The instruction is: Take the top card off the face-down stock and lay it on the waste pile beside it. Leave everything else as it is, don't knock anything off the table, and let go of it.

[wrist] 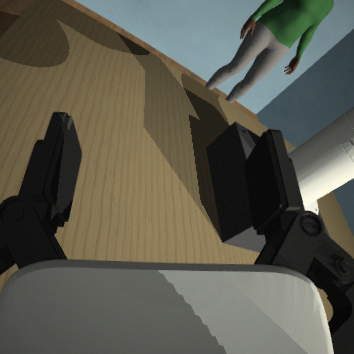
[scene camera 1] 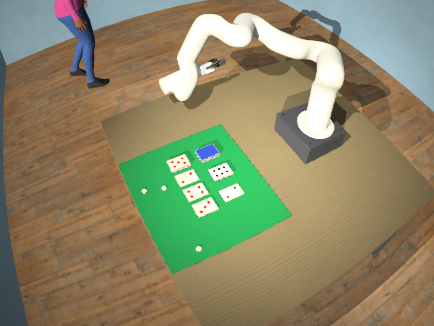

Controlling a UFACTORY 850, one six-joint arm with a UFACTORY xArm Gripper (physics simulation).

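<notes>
Looking at the pictures, I find a green mat in them, and my gripper too.
</notes>
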